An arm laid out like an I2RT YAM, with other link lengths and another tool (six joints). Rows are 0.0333 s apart.
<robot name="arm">
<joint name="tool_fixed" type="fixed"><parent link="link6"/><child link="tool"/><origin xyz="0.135 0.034 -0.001" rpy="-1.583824 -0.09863 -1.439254"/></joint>
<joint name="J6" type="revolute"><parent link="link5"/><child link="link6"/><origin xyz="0.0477 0 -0.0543" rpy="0 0 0"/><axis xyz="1 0 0"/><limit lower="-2.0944" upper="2.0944"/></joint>
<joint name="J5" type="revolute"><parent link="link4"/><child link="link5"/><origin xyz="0.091 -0.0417 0.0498" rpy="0 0 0"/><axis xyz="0 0 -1"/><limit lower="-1.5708" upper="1.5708"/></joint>
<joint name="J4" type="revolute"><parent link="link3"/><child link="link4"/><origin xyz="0.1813 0.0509 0.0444" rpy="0 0 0"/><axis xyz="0 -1 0"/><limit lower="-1.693" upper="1.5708"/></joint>
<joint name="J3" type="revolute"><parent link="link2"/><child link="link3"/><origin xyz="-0.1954 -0.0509 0" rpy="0 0 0"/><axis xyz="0 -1 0"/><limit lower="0" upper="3.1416"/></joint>
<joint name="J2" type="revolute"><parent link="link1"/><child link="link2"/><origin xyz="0.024 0.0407 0.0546" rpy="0 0 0"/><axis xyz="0 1 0"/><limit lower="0" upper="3.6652"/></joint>
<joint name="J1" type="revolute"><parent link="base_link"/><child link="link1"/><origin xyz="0 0 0.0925" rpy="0 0 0"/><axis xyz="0 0 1"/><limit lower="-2.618" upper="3.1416"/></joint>
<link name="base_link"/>
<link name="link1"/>
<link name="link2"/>
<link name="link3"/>
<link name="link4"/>
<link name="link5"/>
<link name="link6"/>
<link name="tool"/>
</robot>
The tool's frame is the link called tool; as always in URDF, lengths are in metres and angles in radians.
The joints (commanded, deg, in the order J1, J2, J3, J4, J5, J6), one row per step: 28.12, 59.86, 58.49, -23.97, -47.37, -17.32; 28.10, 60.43, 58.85, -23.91, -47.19, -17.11; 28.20, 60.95, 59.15, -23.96, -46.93, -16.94; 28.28, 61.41, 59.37, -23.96, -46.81, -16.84; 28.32, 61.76, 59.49, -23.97, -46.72, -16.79; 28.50, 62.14, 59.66, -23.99, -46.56, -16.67; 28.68, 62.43, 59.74, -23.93, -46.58, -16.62; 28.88, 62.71, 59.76, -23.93, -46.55, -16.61; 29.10, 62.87, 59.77, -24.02, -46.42, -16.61; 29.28, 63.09, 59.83, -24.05, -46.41, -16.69; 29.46, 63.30, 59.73, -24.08, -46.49, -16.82; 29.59, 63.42, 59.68, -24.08, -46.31, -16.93; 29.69, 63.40, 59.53, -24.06, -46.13, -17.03; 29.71, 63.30, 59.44, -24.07, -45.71, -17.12; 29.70, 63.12, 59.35, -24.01, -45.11, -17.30; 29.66, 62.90, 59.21, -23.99, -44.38, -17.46
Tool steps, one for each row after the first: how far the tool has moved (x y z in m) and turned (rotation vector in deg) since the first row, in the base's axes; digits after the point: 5 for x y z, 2 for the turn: 0.00203, 0.00065, -0.00023, -0.10, 0.29, -0.24; 0.00345, 0.00146, -0.00105, -0.29, 0.64, -0.43; 0.00443, 0.00220, -0.00184, -0.43, 0.92, -0.49; 0.00520, 0.00267, -0.00279, -0.57, 1.15, -0.54; 0.00561, 0.00359, -0.00364, -0.72, 1.43, -0.54; 0.00536, 0.00451, -0.00423, -0.78, 1.62, -0.36; 0.00499, 0.00537, -0.00541, -0.92, 1.84, -0.19; 0.00447, 0.00606, -0.00649, -1.09, 2.03, -0.09; 0.00401, 0.00679, -0.00727, -1.20, 2.11, 0.11; 0.00309, 0.00745, -0.00889, -1.36, 2.30, 0.40; 0.00313, 0.00782, -0.01002, -1.54, 2.31, 0.40; 0.00301, 0.00794, -0.01107, -1.69, 2.27, 0.37; 0.00388, 0.00766, -0.01177, -1.87, 2.09, 0.04; 0.00542, 0.00718, -0.01217, -2.06, 1.67, -0.45; 0.00730, 0.00643, -0.01295, -2.33, 1.27, -1.09
